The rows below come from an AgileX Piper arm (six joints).
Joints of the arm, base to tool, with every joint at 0 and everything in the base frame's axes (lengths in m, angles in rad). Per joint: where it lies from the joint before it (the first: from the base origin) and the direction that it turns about. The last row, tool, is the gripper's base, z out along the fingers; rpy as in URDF.
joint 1: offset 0.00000 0.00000 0.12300 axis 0 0 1
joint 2: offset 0.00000 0.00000 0.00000 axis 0 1 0
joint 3: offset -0.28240 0.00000 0.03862 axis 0 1 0
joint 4: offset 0.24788 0.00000 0.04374 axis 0.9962 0 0.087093
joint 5: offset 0.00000 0.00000 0.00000 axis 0 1 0
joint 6: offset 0.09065 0.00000 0.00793 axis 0.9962 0 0.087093
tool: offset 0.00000 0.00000 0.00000 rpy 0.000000 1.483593 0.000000
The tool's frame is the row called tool.
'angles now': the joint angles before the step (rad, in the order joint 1, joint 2, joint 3, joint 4, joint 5, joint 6). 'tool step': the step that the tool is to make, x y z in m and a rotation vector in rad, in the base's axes. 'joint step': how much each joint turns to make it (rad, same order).
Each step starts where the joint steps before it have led.
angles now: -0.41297 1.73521 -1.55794 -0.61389 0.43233 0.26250
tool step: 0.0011 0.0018 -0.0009 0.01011 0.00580 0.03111
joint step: -0.00195 0.00004 0.00000 0.07697 -0.01043 -0.08025
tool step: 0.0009 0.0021 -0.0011 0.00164 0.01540 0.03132
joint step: -0.00008 0.00002 0.00000 0.06875 -0.00195 -0.08355
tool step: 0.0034 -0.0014 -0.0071 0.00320 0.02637 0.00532
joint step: -0.00004 0.01722 -0.00245 0.01143 0.00748 -0.02153
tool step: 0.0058 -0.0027 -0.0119 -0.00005 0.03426 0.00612
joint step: -0.00002 0.02922 -0.00154 -0.00219 0.00130 -0.01352
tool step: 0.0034 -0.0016 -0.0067 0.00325 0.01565 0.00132
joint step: -0.00013 0.01737 -0.00215 -0.00121 -0.00006 -0.00252
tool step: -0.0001 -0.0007 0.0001 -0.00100 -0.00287 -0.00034
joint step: -0.00189 0.00025 0.00017 -0.00026 -0.00378 0.00031
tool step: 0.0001 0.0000 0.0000 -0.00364 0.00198 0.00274
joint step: 0.00005 0.00023 -0.00016 -0.00016 -0.00068 -0.00474
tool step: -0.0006 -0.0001 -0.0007 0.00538 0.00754 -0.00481
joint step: -0.00014 -0.00005 -0.00004 0.00291 0.01014 -0.00041
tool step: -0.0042 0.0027 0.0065 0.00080 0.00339 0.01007
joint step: 0.00007 -0.01942 0.00021 0.03704 0.01632 -0.04321
